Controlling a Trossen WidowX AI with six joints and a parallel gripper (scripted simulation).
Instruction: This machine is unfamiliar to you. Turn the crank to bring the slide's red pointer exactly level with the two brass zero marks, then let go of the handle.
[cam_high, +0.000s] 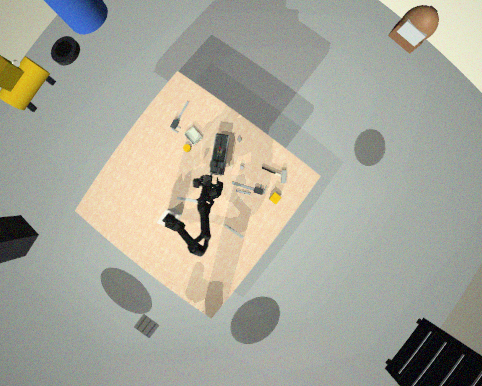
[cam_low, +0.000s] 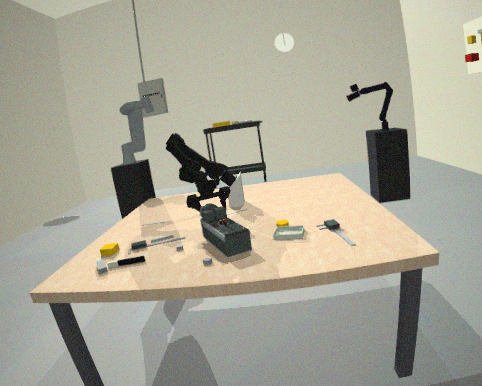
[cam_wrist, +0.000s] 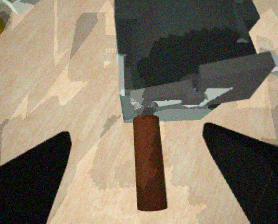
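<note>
The crank is 10 mm ahead of my gripper tip, 10 mm to the right of it and 10 mm above it. Also, from my gripper tip: red pointer 180 mm ahead, 70 mm to the left, 10 mm above; brown crank handle 10 mm behind, 10 mm to the right, 10 mm above; yellow disc 50 mm ahead, 260 mm to the left, 60 mm below.
</note>
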